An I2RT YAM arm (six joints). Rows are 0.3 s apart.
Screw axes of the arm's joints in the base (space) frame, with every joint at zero. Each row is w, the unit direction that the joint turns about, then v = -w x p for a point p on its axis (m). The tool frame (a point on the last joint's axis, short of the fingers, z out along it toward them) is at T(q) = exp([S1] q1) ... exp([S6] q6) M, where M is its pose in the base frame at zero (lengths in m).
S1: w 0 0 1 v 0 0 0
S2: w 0 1 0 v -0.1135 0 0.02
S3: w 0 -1 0 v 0.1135 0 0.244
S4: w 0 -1 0 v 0.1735 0 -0.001
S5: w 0 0 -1 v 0 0.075 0
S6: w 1 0 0 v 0 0.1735 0
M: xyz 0.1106 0 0.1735 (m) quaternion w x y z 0.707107 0 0.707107 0
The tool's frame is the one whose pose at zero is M.
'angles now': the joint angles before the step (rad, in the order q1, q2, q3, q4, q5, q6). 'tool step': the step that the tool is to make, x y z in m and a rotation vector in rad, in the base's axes. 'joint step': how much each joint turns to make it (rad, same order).
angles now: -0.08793 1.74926 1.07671 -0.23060 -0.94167 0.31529
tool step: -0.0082 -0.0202 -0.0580 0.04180 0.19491 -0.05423
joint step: -0.06106 0.12400 -0.06351 -0.00477 -0.01909 0.00760
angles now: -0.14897 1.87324 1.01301 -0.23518 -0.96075 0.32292
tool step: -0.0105 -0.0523 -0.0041 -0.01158 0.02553 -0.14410
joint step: -0.15378 0.00679 -0.00009 -0.03820 0.01105 -0.02793
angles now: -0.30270 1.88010 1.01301 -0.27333 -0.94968 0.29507
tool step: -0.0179 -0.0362 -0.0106 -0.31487 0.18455 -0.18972
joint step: -0.09005 -0.00510 0.00099 -0.11063 0.37040 -0.05343
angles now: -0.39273 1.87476 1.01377 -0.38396 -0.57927 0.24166
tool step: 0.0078 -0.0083 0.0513 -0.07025 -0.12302 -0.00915
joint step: -0.01222 -0.10169 0.07996 -0.04700 0.01449 -0.01107
